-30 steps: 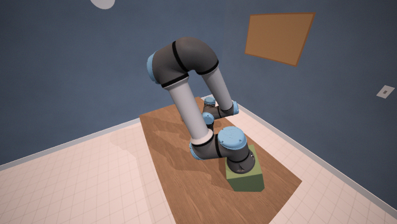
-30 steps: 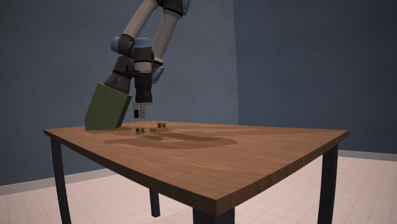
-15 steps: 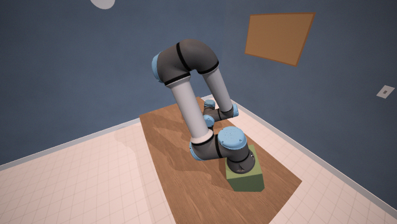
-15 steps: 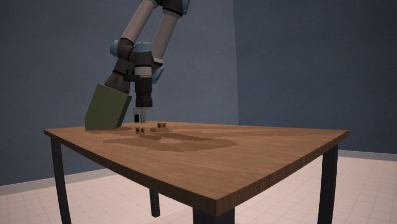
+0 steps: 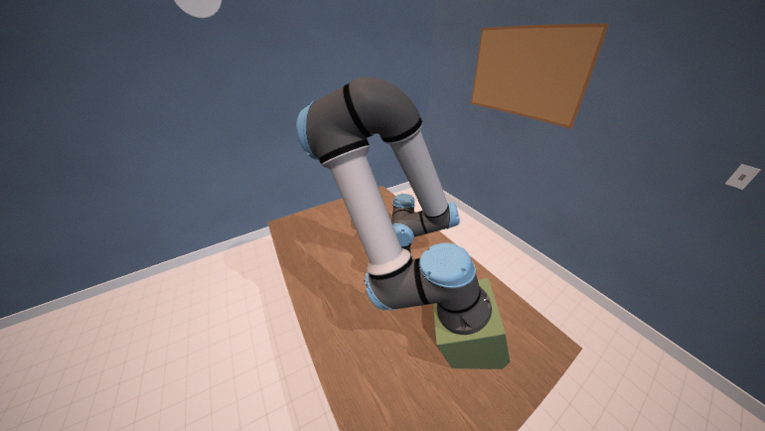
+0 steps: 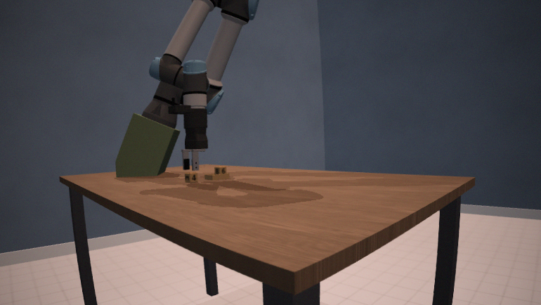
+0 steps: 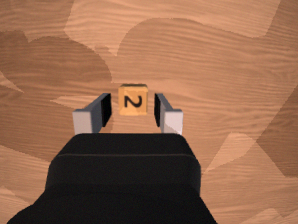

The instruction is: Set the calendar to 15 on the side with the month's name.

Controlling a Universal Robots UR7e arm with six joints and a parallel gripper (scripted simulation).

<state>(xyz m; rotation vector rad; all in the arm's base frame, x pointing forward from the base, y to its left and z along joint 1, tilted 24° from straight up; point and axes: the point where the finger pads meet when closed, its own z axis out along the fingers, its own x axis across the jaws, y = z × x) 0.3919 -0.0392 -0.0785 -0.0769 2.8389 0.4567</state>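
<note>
Now: the wooden cube 40 mm below my hand. Also, from my hand: wooden tray 110 mm to the left, 50 mm below, 10 mm behind.
</note>
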